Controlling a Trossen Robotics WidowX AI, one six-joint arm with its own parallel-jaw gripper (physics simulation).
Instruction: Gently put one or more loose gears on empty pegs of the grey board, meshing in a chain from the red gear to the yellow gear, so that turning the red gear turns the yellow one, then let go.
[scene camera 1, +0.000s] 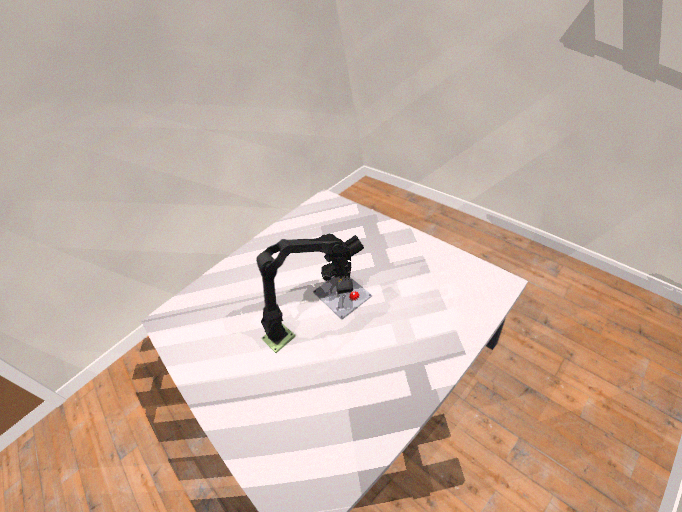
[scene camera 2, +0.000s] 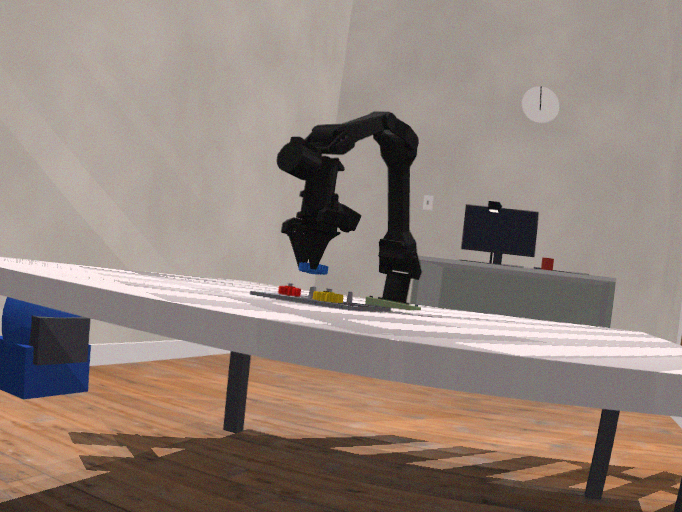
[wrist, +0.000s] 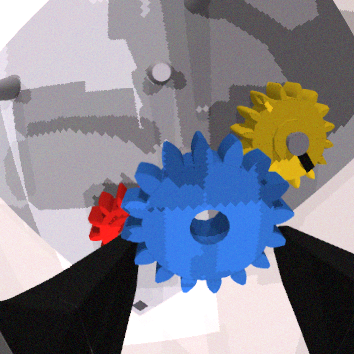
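Seen in the pictures: gripper, fingertip midpoint: (scene camera 2: 307, 269) (wrist: 207, 240); arm's base, link origin: (scene camera 1: 278, 335) (scene camera 2: 393, 301).
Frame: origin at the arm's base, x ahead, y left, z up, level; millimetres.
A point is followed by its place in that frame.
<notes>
My gripper (scene camera 1: 344, 287) {x 347, y -98, z 46 mm} (scene camera 2: 312, 266) {x 347, y -98, z 46 mm} (wrist: 207, 240) {x 347, y -98, z 46 mm} is shut on a blue gear (scene camera 2: 320, 269) {x 356, y -70, z 49 mm} (wrist: 170, 245) {x 332, y -102, z 57 mm}, held roughly level above the grey board (scene camera 1: 329, 299) {x 263, y -49, z -5 mm} (scene camera 2: 263, 294) {x 390, y -160, z -8 mm} (wrist: 65, 170) {x 293, y -131, z -5 mm}, apart from it. The red gear (scene camera 1: 354, 295) {x 331, y -137, z 12 mm} (scene camera 2: 289, 290) {x 353, y -125, z 4 mm} (wrist: 104, 220) {x 322, y -133, z 10 mm} sits on the board, partly covered by the blue gear in the wrist view. The yellow gear (scene camera 2: 327, 297) {x 389, y -40, z 2 mm} (wrist: 280, 120) {x 353, y -45, z 10 mm} sits on its peg across from it; scene camera 1 does not show it clearly. Empty pegs include one ahead of the blue gear (wrist: 161, 72) {x 300, y -64, z 16 mm} and others (wrist: 10, 87) {x 248, y -110, z 4 mm} (wrist: 197, 5) {x 292, y -32, z 7 mm}. Board beneath the blue gear is hidden.
The board lies on the white table (scene camera 1: 308, 396) {x -105, y -280, z -13 mm} (scene camera 2: 165, 300) {x 839, y -94, z -13 mm}. The arm's green base plate (scene camera 1: 290, 333) {x 39, y -38, z 3 mm} (scene camera 2: 380, 302) {x 49, y -20, z -4 mm} stands beside the board. A cabinet (scene camera 2: 517, 297) with a monitor (scene camera 2: 499, 230) and a red cup (scene camera 2: 547, 263) is in the background.
</notes>
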